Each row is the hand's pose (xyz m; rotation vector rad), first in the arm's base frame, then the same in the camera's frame.
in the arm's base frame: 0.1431 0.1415 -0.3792 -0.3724 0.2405 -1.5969
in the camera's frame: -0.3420 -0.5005 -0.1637 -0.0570 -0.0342 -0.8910
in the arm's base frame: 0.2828 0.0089 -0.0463 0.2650 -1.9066 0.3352
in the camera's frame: -0.2353 -0.5927 0.1941 1.0702 -2.1023 0.7550
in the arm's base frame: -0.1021 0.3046 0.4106 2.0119 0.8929 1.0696
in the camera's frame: -0.8134 -0.7295 0.4964 1.5597 1.4396 1.8418
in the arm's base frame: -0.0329 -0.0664 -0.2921 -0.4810 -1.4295 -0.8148
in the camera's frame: -0.3453 -0.7860 -0.1469 0.3051 -1.6680 -0.4040
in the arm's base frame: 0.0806 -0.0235 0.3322 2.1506 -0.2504 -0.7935
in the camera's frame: -0.4456 -0.8372 0.4790 2.2644 0.4280 -0.0407
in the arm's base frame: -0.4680 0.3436 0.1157 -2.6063 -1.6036 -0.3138
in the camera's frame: -1.0237 -0.8580 0.0944 -1.7536 -2.3730 -0.7789
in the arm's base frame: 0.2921 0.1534 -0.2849 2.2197 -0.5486 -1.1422
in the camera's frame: -0.2688 -0.4214 -0.0237 2.4289 0.2403 -0.4536
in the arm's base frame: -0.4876 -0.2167 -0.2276 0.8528 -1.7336 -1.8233
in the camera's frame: -0.5764 -1.1986 -0.2462 1.6575 -1.2034 -1.3659
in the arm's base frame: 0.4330 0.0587 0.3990 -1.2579 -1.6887 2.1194
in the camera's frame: -0.2715 -0.5716 0.6648 0.8009 1.9992 -1.5570
